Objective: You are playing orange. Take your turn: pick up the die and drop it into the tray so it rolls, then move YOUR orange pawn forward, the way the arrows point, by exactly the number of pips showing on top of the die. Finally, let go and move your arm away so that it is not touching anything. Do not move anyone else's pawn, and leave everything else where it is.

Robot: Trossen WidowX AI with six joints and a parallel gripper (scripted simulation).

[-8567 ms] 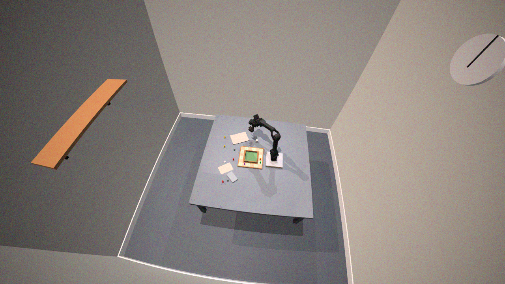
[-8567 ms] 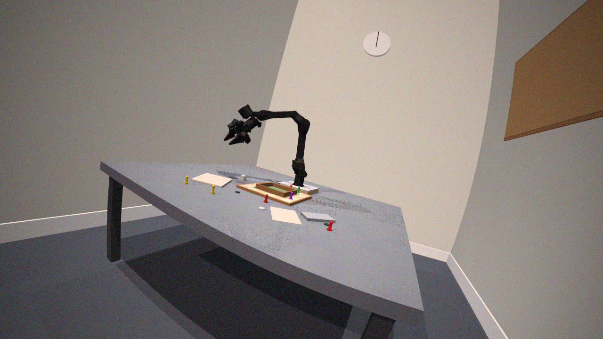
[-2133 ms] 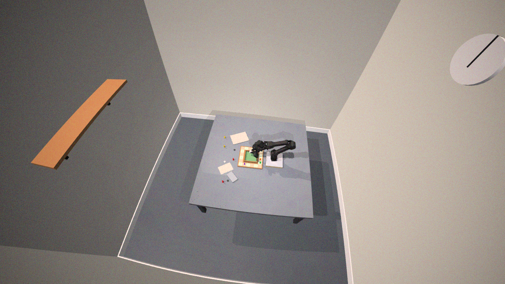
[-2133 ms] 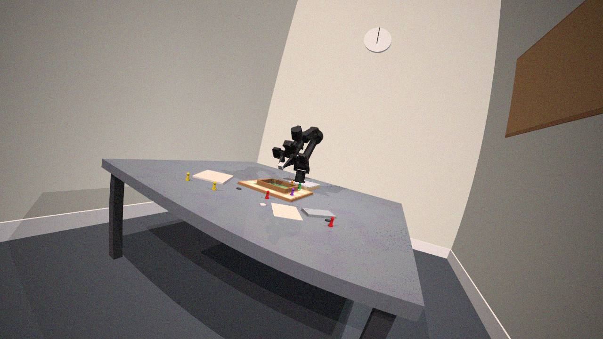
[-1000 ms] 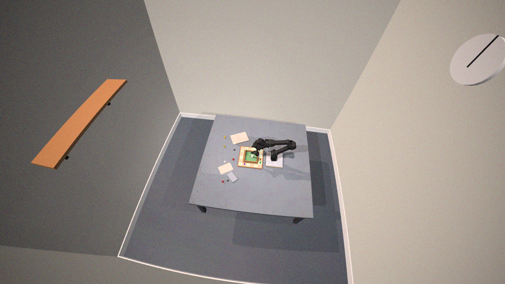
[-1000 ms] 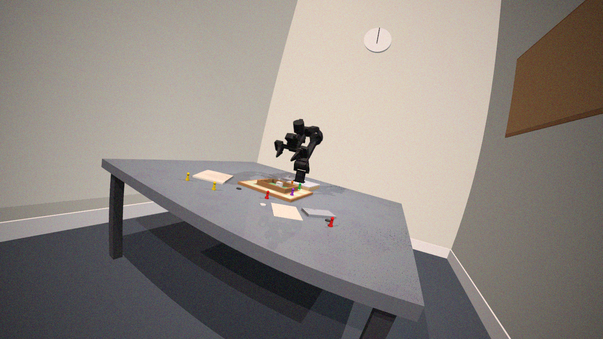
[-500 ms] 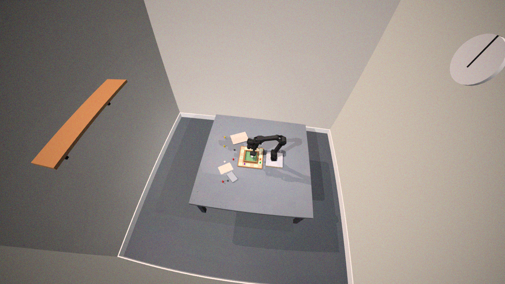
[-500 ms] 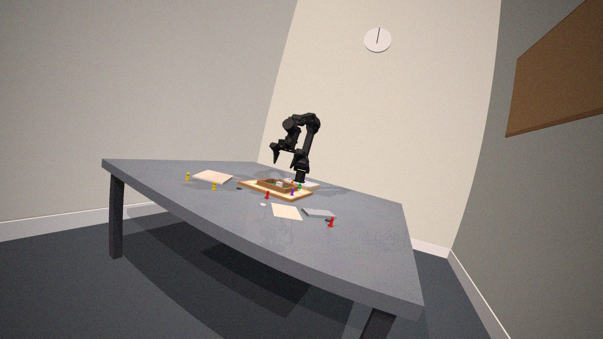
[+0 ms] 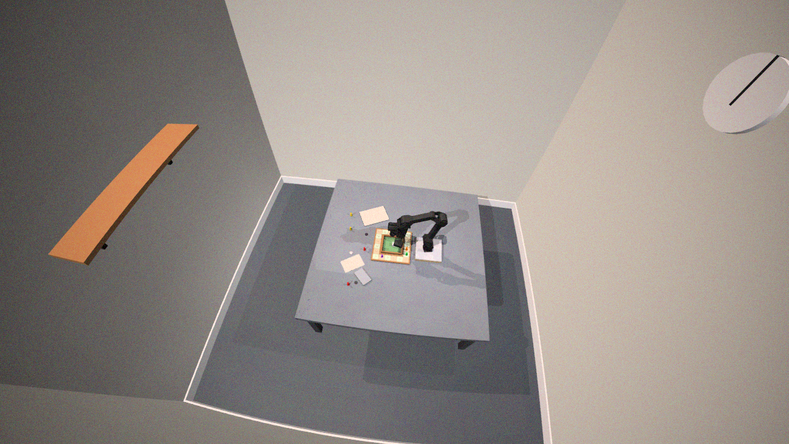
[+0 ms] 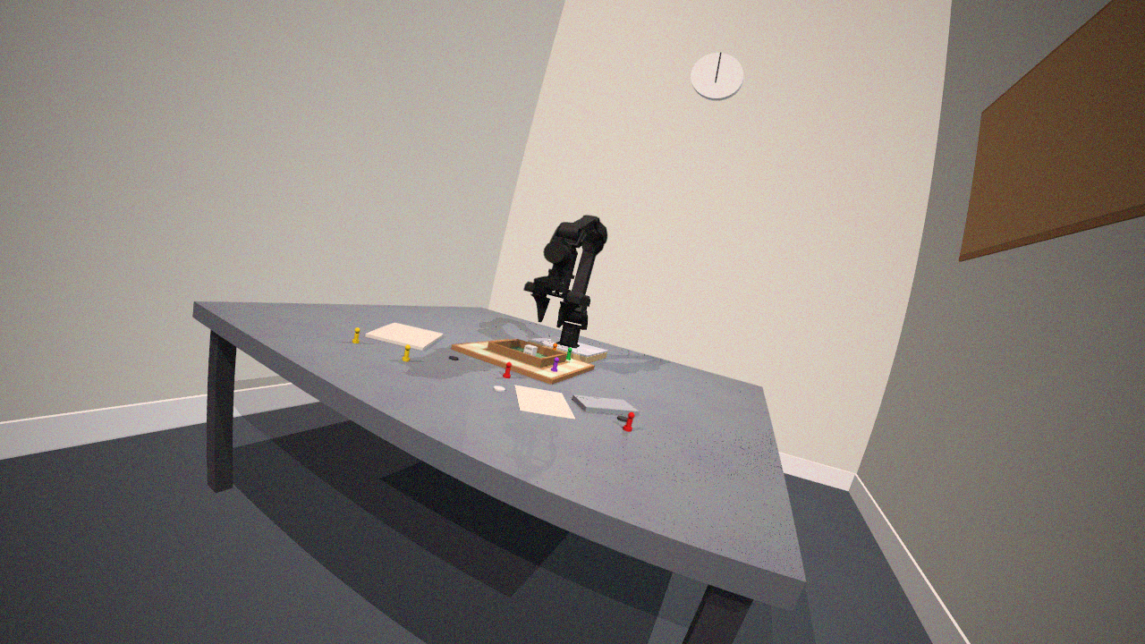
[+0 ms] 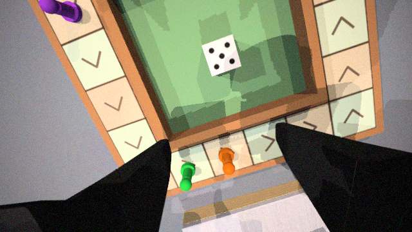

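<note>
The orange pawn is 60 mm behind my gripper tip, 20 mm to the left of it and 70 mm below it. Round my gripper tip: green tray (50 mm ahead, 30 mm to the right, 90 mm below); white die (40 mm ahead, 20 mm to the right, 70 mm below); green pawn (50 mm behind, 60 mm to the left, 70 mm below).
</note>
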